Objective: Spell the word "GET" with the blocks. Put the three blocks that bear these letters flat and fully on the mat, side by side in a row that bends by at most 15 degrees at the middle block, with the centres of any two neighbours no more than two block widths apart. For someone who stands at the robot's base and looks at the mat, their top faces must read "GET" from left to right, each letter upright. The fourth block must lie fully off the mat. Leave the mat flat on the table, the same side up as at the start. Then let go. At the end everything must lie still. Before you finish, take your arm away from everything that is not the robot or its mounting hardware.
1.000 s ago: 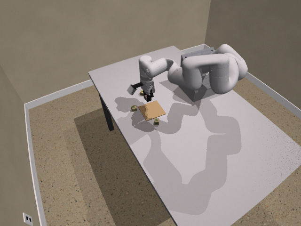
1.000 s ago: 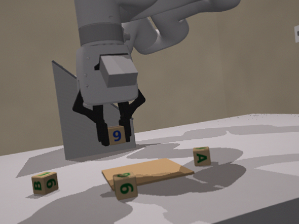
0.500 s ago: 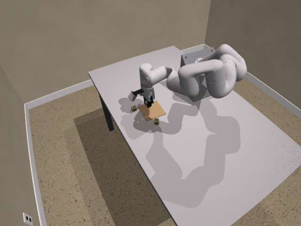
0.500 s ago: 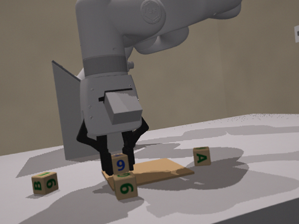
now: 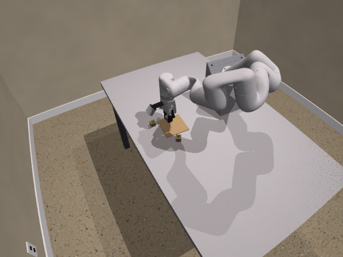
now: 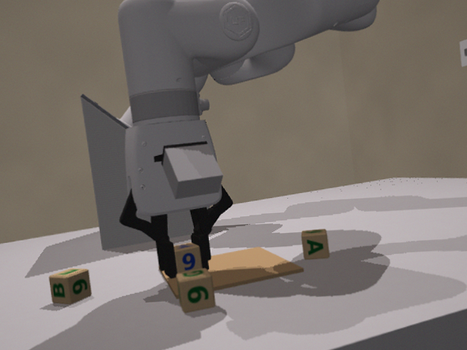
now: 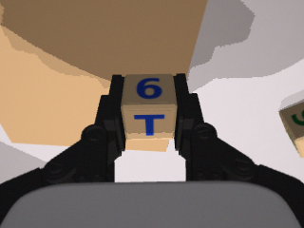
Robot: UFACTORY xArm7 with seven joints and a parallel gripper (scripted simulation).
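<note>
Now: the tan mat 50 mm to the left of my hand, 30 mm below it and 10 mm behind it. From my hand the other things lie so: wooden block (100 mm ahead, 10 mm below).
</note>
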